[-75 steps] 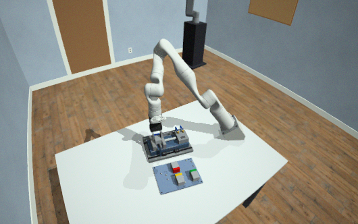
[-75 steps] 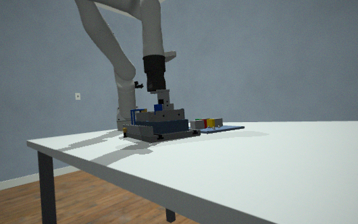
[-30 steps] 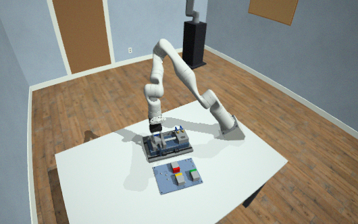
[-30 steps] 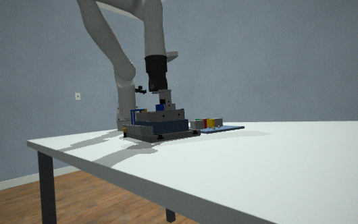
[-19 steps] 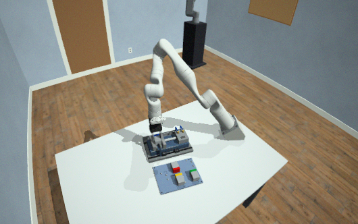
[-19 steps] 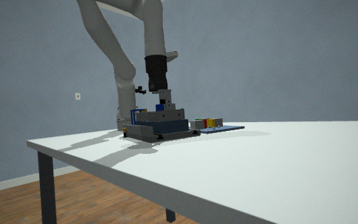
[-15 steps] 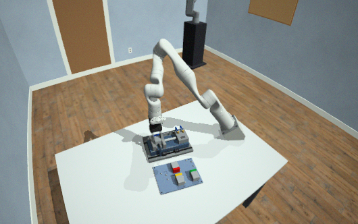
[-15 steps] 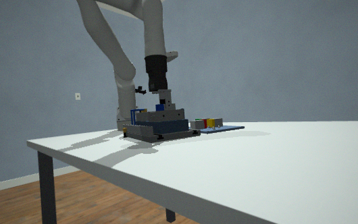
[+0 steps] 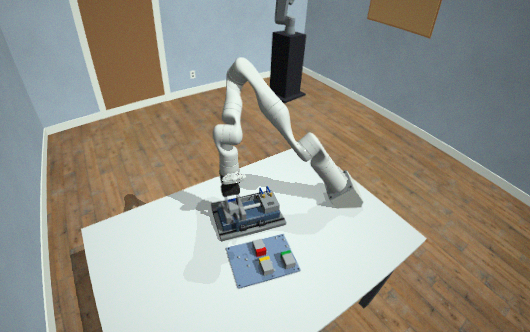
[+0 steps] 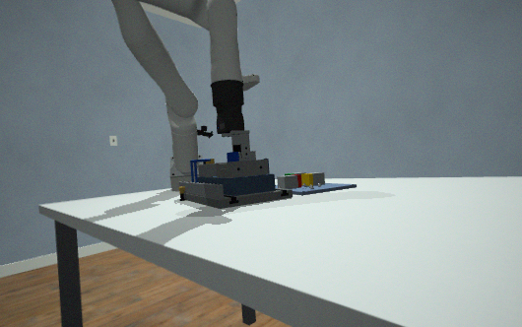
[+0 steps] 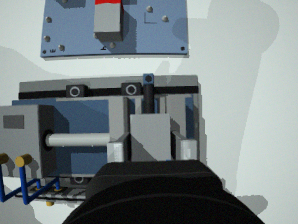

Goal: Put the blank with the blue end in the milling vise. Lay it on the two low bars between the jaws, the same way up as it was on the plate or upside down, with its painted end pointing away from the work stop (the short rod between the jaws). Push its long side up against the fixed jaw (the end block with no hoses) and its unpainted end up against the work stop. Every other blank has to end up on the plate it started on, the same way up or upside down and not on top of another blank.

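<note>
Right now the blue-ended blank is 2 cm below my hand. Also, from my hand: red-ended blank: 19 cm to the left, 9 cm below, 2 cm ahead; blue plate: 23 cm to the left, 12 cm below, 3 cm ahead; milling vise: 8 cm below, 6 cm behind, 3 cm to the left.
</note>
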